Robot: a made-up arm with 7 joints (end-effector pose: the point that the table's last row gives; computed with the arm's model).
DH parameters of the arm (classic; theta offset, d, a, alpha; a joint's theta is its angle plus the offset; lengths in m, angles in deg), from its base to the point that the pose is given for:
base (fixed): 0 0.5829 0.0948 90
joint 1: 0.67 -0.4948 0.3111 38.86
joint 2: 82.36 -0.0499 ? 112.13
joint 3: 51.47 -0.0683 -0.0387 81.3
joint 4: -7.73 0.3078 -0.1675 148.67
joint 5: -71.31 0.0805 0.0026 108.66
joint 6: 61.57 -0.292 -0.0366 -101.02
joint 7: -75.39 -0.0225 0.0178 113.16
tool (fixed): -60.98 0.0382 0 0
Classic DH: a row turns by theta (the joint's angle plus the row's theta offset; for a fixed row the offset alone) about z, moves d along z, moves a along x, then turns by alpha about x.
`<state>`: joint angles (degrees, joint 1 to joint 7).
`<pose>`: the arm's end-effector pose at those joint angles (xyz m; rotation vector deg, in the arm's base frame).
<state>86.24 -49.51 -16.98 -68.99 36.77 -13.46 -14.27</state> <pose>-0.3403 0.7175 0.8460 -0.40 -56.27 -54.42</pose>
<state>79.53 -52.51 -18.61 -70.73 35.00 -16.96 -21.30</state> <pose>-0.3029 0.7212 0.8936 -6.42 -57.02 -48.58</pose>
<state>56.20 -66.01 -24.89 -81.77 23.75 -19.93 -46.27</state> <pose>-0.1250 0.7032 1.0237 -10.28 -50.84 -18.02</pose>
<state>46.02 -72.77 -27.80 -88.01 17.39 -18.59 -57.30</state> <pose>-0.0285 0.6831 1.0543 -4.17 -44.86 -4.30</pose>
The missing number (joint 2, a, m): 0.0944
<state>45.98 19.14 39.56 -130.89 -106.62 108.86 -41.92</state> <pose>0.3691 0.3080 0.8393 95.01 28.55 112.53</pose>
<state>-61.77 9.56 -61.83 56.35 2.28 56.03 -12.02</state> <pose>0.4372 0.6019 0.5405 -36.25 146.34 35.61</pose>
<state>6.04 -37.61 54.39 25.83 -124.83 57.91 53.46</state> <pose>0.4257 0.5629 1.0447 -24.61 85.74 -135.57</pose>
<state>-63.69 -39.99 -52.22 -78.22 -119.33 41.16 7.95</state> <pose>0.4456 0.6316 0.1194 41.21 106.93 105.13</pose>
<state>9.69 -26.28 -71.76 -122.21 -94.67 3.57 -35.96</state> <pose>0.3483 0.4345 0.9381 -6.83 -37.52 47.70</pose>
